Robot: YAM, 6 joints.
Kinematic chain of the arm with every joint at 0, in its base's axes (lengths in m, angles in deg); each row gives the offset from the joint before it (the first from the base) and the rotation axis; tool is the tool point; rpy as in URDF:
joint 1: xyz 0 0 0.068 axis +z
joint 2: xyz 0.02 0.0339 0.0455 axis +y
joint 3: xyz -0.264 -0.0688 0 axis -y
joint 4: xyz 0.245 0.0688 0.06 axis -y
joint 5: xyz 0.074 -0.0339 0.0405 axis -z
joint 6: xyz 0.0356 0 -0.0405 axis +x
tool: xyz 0 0 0 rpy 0 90 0
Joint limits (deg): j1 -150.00..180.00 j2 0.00..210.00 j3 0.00..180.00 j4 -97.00..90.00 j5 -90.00..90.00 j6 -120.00..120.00
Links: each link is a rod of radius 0.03 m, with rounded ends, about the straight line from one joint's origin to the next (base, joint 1, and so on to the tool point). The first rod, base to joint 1, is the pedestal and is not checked.
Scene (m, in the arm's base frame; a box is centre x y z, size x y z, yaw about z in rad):
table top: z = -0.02
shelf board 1: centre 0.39 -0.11 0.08 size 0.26 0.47 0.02 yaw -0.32
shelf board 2: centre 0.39 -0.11 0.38 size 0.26 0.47 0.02 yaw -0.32
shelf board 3: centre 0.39 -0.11 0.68 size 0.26 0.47 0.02 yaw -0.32
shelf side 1: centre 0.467 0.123 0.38 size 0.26 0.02 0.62 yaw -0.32
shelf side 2: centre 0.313 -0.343 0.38 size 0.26 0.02 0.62 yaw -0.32
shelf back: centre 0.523 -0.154 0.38 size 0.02 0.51 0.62 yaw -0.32
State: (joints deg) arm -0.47 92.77 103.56 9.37 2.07 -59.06
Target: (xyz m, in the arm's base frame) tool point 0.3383 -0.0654 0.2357
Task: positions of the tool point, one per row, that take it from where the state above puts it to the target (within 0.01 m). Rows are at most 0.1 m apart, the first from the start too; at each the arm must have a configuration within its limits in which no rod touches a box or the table.
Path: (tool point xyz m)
1: 0.2892 0.0288 0.5284
2: 0.2137 0.0458 0.5197
3: 0.2191 0.0328 0.4507
4: 0.2119 0.0182 0.3784
5: 0.1921 0.0044 0.3058
6: 0.1609 -0.0066 0.2357
7: 0.2178 -0.0199 0.2506
8: 0.2784 -0.0395 0.2510
9: 0.3383 -0.0654 0.2357

